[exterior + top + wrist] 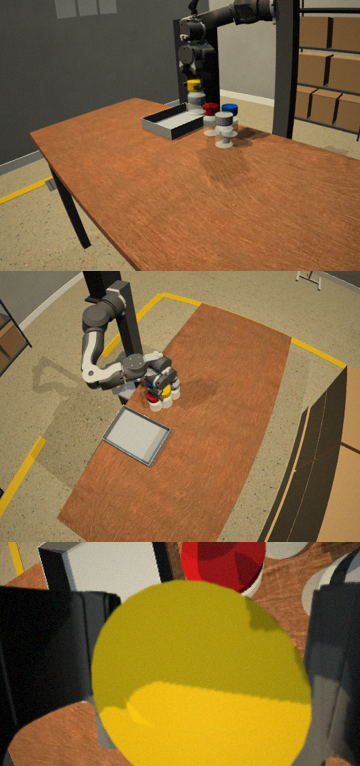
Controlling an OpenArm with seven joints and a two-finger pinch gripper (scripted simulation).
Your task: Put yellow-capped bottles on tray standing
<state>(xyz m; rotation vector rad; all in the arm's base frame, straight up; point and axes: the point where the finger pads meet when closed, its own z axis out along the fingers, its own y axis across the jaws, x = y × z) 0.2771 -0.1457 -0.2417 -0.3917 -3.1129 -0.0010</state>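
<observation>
My gripper is now 17 cm above the grey tray, 16 cm to the left of it and 6 cm past it. Round my hand: yellow-capped bottle (5 cm below); red-capped bottle (14 cm below, 6 cm behind, 1 cm to the left); grey-capped bottle (14 cm below, 9 cm to the left, 2 cm behind).
</observation>
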